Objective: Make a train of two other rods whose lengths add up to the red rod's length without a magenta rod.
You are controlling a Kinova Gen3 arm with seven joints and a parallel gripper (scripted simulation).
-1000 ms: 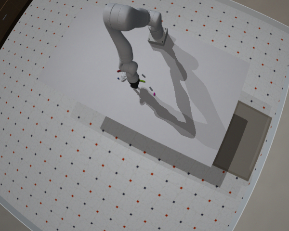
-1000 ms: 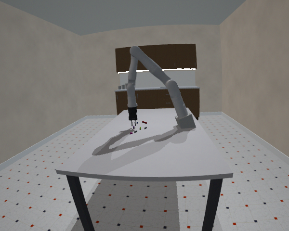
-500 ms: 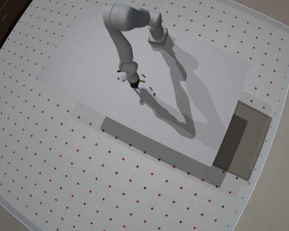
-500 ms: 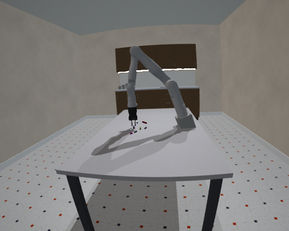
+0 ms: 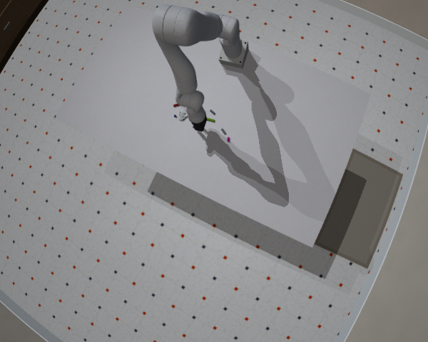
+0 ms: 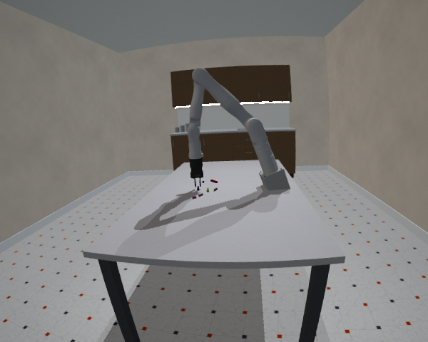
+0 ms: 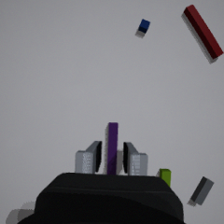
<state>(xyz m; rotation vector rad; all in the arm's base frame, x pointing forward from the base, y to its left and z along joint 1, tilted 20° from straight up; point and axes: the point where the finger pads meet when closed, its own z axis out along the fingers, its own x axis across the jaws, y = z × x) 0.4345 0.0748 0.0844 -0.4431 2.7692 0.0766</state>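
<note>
My gripper is now 3 cm above the purple rod. The rest, counted from my hand: lime rod 7 cm behind, 3 cm below, 2 cm to the left; then blue rod 15 cm to the right, 3 cm below, 2 cm ahead; then magenta rod 17 cm to the left, 4 cm behind, 3 cm below.
</note>
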